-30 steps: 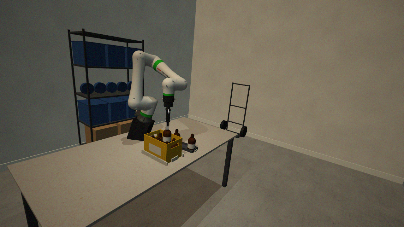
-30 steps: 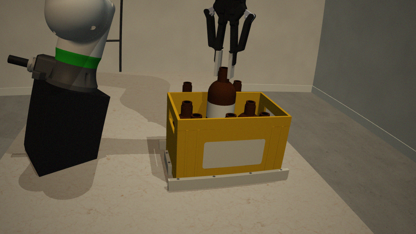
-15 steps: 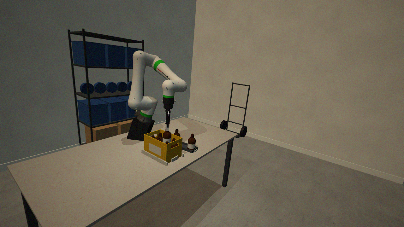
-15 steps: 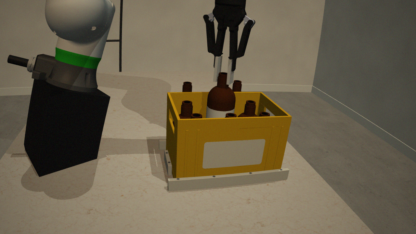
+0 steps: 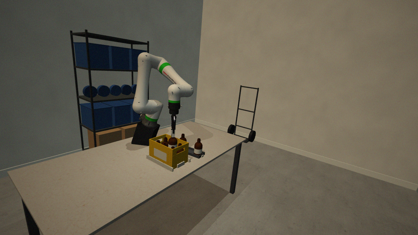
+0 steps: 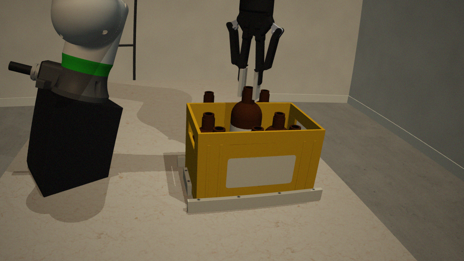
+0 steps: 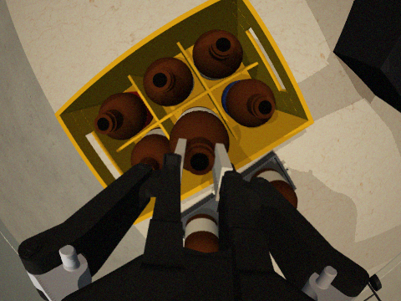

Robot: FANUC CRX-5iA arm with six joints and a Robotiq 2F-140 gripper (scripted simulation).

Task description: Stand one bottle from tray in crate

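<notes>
The yellow crate lies 15 cm below my hand and 4 cm to the right of it. Also, from my hand: grey tray 22 cm below, 19 cm to the left, 3 cm ahead.
</notes>
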